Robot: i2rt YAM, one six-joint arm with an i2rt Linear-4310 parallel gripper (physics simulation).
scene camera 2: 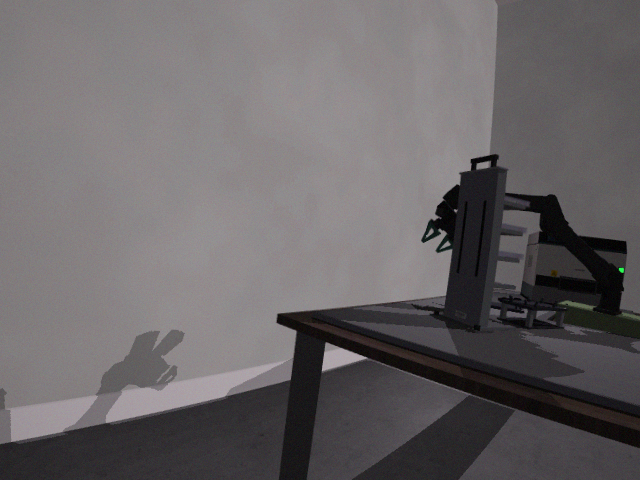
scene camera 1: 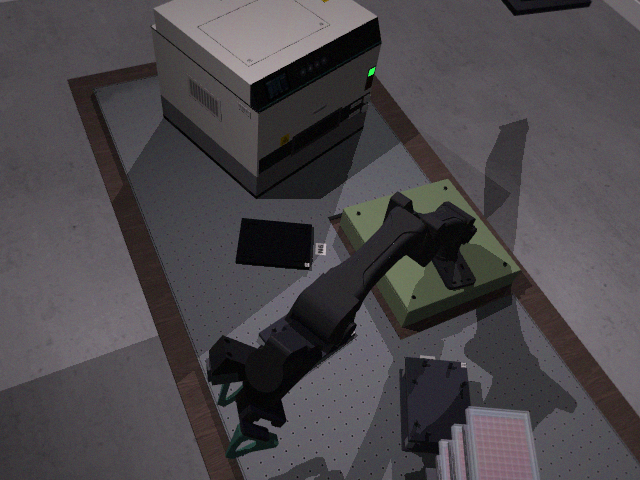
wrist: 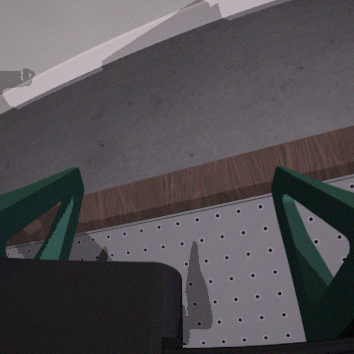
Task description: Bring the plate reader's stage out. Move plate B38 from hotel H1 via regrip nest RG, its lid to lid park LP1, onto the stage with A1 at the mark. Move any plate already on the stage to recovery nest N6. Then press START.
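Seen in the pictures: gripper, fingertip midpoint: [scene camera 2: 429, 246] [scene camera 1: 224, 430] [wrist: 177, 177]; arm's base, origin of the base link: [scene camera 2: 607, 312] [scene camera 1: 441, 251].
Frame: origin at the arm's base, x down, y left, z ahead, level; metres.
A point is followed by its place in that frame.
My gripper [scene camera 1: 224, 430] @[x -0.143, y 0.300, z 0.564 m] [scene camera 2: 431, 246] @[x -0.143, y 0.300, z 0.564 m] [wrist: 177, 177] @[x -0.143, y 0.300, z 0.564 m] is open and empty, high above the table's left edge in scene camera 1. The plate reader [scene camera 1: 206, 139] @[x -0.011, y -0.449, z 0.433 m] [scene camera 2: 578, 263] @[x -0.157, y -0.367, z 0.188 m] stands at the back; its front slot [scene camera 1: 316, 135] @[x -0.044, y -0.371, z 0.179 m] shows no stage sticking out, and a green light [scene camera 1: 371, 71] @[x -0.154, y -0.446, z 0.023 m] glows on its front. Recovery nest N6 [scene camera 1: 273, 242] @[x 0.035, y -0.143, z 0.350 m] is a black, empty-looking rectangle before the reader. Hotel H1 [scene camera 2: 476, 248] @[x -0.151, y 0.585, z 0.245 m] is a tall grey tower with several plates on its levels; a pink-welled plate [scene camera 1: 501, 444] @[x -0.296, y 0.474, z 0.229 m] shows at top. B38's label is not legible. RG and LP1 cannot be told apart by label.
A dark raised platform with clips [scene camera 1: 436, 397] @[x -0.013, y 0.311, z 0.166 m] [scene camera 2: 547, 305] @[x -0.013, y 0.280, z 0.132 m] stands beside the hotel. The arm's green base block [scene camera 1: 382, 258] [scene camera 2: 584, 319] @[x 0.026, y 0.116, z 0.051 m] is at the table's right side. Another dark flat piece is mostly hidden under the forearm. A wooden rim [scene camera 1: 139, 232] @[x 0.060, y -0.263, z 0.632 m] [wrist: 200, 185] @[x 0.060, y 0.336, z 0.568 m] borders the perforated top.
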